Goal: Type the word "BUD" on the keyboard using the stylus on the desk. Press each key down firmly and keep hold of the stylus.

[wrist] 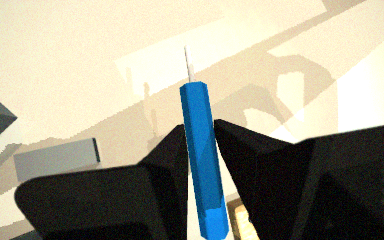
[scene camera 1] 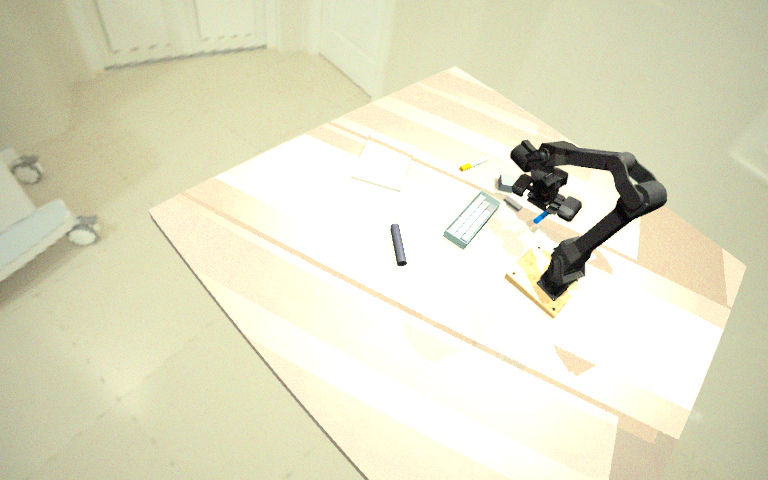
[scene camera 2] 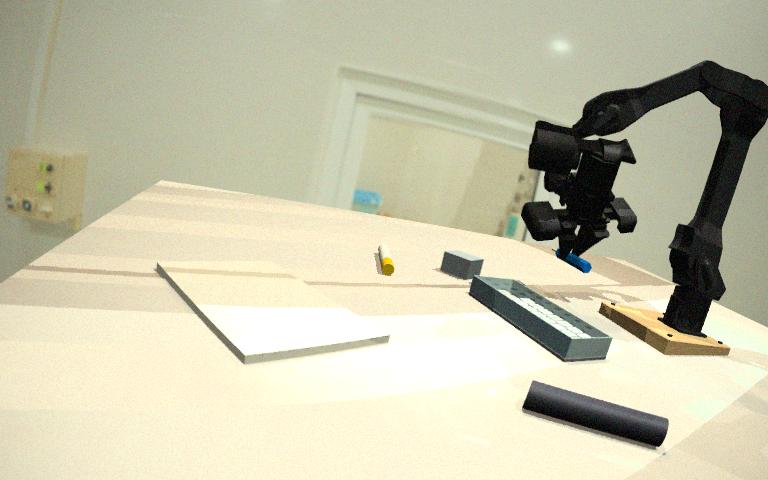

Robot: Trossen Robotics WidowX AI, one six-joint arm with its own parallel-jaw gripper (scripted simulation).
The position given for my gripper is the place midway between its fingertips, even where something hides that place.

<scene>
I see my gripper [scene camera 2: 567,257], a dark cylinder [scene camera 2: 542,398], a small grey block [scene camera 2: 456,262] and a grey-green keyboard [scene camera 2: 570,336].
My gripper also shows in the wrist view [wrist: 199,128] and in scene camera 1 [scene camera 1: 548,211]. The grey-green keyboard also shows in scene camera 1 [scene camera 1: 492,204]. The wrist view misses the dark cylinder: it is out of frame.
</scene>
